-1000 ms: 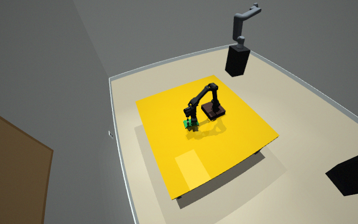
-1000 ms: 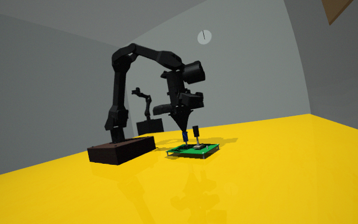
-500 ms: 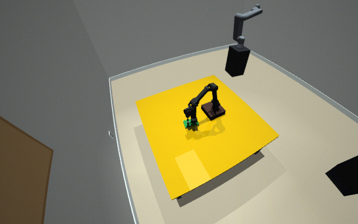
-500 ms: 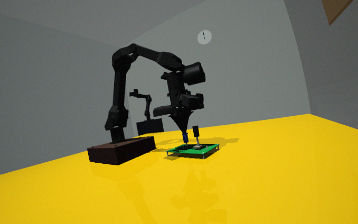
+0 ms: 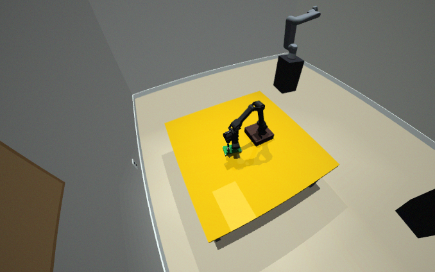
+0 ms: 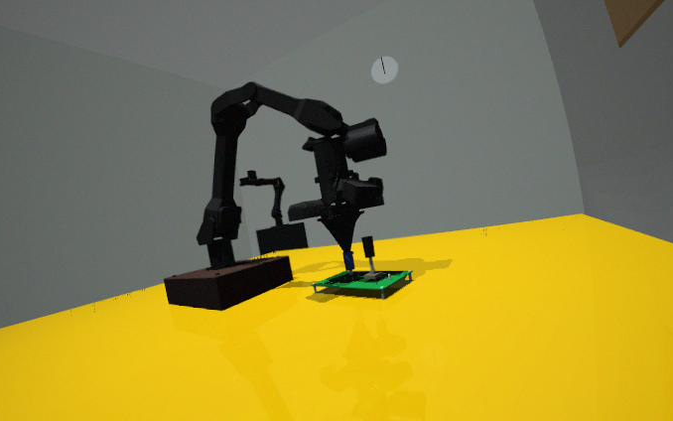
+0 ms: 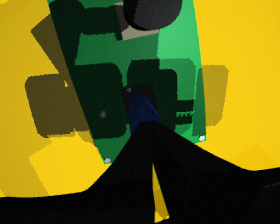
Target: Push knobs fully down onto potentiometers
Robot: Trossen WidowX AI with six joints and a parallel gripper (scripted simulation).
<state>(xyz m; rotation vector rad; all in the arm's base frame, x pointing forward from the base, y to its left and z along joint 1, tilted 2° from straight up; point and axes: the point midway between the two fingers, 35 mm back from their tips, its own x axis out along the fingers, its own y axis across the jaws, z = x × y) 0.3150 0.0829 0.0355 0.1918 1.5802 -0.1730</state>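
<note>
The blue knob is 10 mm below my gripper tip. From my gripper tip the other things lie so: black knob 60 mm ahead, 10 mm to the right, 10 mm above.
</note>
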